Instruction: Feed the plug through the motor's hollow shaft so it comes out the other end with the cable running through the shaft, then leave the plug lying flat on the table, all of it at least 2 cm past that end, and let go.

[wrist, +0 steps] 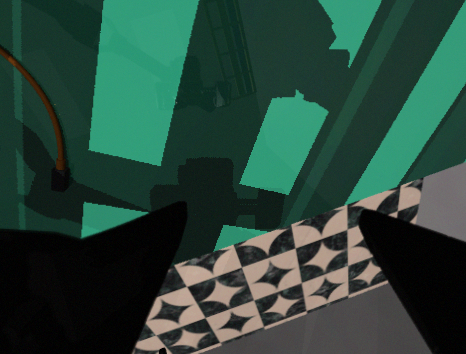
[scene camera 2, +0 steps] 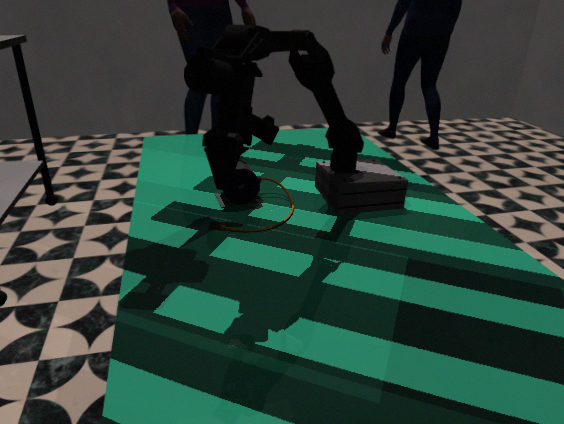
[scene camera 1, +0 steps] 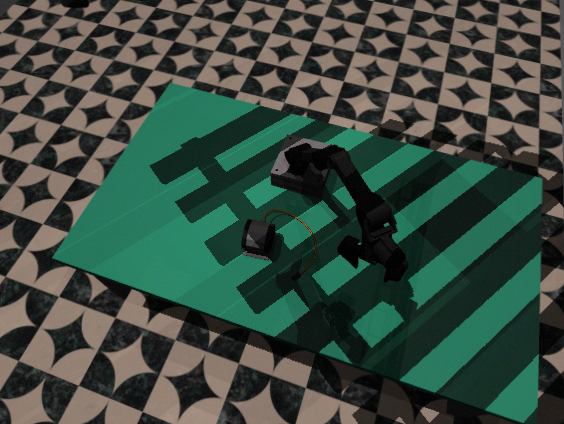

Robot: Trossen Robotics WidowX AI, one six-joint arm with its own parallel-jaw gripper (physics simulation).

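Places are measured from the arm's base along level axes (x left, y ahead, z down), in millimetres.
Pixels of known places: gripper, fingertip midpoint: (wrist: pixel 272 213) (scene camera 2: pixel 224 185) (scene camera 1: pixel 370 274); arm's base, link origin: (scene camera 2: pixel 343 169) (scene camera 1: pixel 298 167).
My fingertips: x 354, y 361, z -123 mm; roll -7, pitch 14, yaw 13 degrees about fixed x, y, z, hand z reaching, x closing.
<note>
For each thing: its top centre in the pictures, then the offset to it from my fingertips. Level surfaces: height alone.
- dark motor, top centre: (scene camera 2: pixel 238 164) (scene camera 1: pixel 258 228) dy -64, dx -386, dz +106 mm
- green table, surface height: dz +209 mm
- small black plug, top centre: (wrist: pixel 57 181) (scene camera 2: pixel 215 223) (scene camera 1: pixel 296 275) dy +12, dx -217, dz +195 mm
The dark motor (scene camera 1: pixel 258 237) (scene camera 2: pixel 243 187) stands on a small pale base on the green table (scene camera 1: pixel 125 225) (scene camera 2: pixel 165 400). Its hollow shaft opening cannot be made out. An orange cable (scene camera 1: pixel 315 240) (scene camera 2: pixel 292 207) (wrist: pixel 50 107) leaves the motor and curves over the table to the small black plug (scene camera 1: pixel 296 276) (scene camera 2: pixel 216 226) (wrist: pixel 60 179). The plug lies in shadow, apart from the motor. My gripper (scene camera 1: pixel 396 274) (scene camera 2: pixel 220 172) (wrist: pixel 272 213) is open and empty, above the table. In the wrist view the plug is left of both fingertips. In scene camera 2 the gripper partly covers the motor.
The arm's grey box-shaped base (scene camera 1: pixel 300 184) (scene camera 2: pixel 370 192) stands near the motor. Striped shadows cross the table, and its edge and the tiled floor show below the fingers in the wrist view. Two people and a side table (scene camera 2: pixel 31 110) stand beyond the green table in scene camera 2.
</note>
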